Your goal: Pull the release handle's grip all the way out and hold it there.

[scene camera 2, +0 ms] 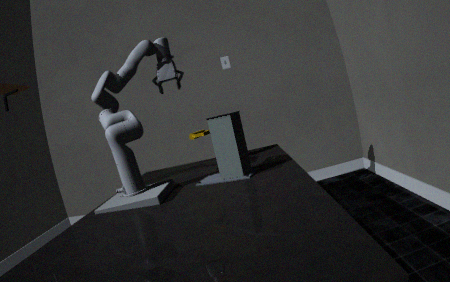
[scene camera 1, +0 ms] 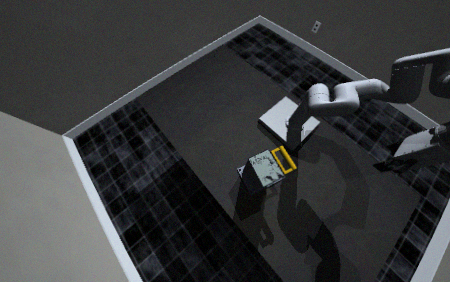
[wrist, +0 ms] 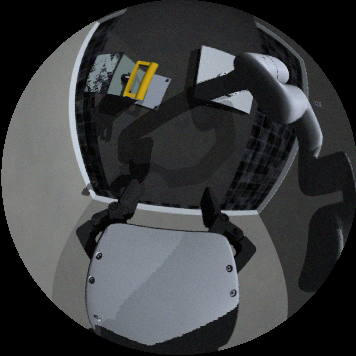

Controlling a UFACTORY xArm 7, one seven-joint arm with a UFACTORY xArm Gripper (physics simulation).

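Observation:
The release handle's yellow grip (scene camera 1: 290, 159) (scene camera 2: 198, 135) (wrist: 148, 81) is a rectangular loop. It sticks out from the side of a tall grey-green box (scene camera 1: 266, 170) (scene camera 2: 225, 145) (wrist: 117, 84), towards the arm's base side. How far the grip is out of the box, I cannot tell. My gripper (scene camera 1: 387, 165) (scene camera 2: 170, 91) (wrist: 170, 191) is open and empty. In the scene camera 2 view it hangs well above the grip and to its left, with the fingers pointing down. In the scene camera 1 view it is far to the right of the grip. Nothing touches the grip.
The box stands on a thin light plate (scene camera 2: 210, 179) (wrist: 160, 90) on the dark table (scene camera 1: 200, 85) (scene camera 2: 225, 225). The arm's white base slab (scene camera 1: 280, 115) (scene camera 2: 150, 199) (wrist: 210, 65) is near the box, on the grip's side. Walls surround the table, one with an outlet (scene camera 1: 316, 26) (scene camera 2: 225, 62).

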